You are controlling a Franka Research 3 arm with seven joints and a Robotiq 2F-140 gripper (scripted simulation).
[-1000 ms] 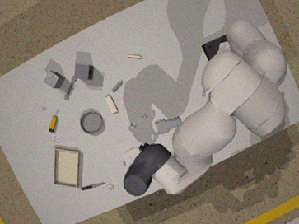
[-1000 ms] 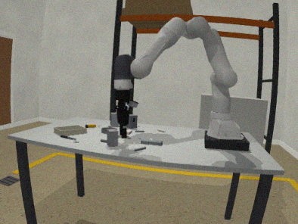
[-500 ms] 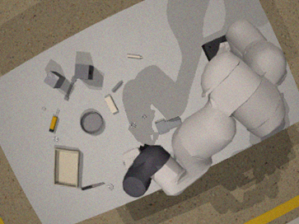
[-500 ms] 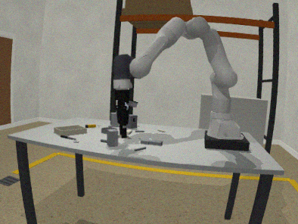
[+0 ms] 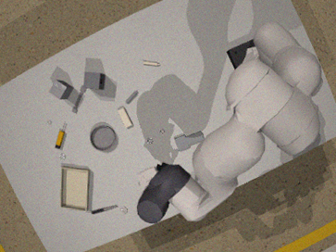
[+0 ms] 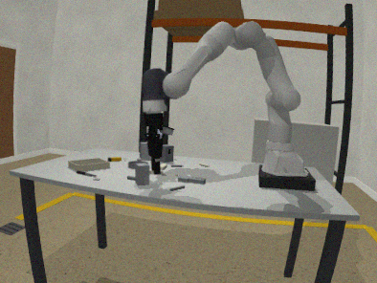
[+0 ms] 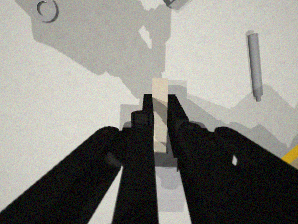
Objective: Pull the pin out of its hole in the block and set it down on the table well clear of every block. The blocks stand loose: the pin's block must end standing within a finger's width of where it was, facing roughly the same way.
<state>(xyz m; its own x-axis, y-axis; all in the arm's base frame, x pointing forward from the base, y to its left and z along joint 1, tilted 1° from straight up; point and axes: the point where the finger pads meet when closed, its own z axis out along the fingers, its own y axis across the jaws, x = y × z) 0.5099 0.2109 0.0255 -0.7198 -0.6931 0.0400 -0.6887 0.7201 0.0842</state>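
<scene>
My hand is 30 mm above the cream pin and 10 mm to the right of it. From my hand the other things lie so: short grey pin 100 mm ahead, 60 mm below; then grey block 40 mm to the left, 40 mm ahead, 30 mm below; then grey rod 100 mm behind, 70 mm to the left, 70 mm below.
</scene>
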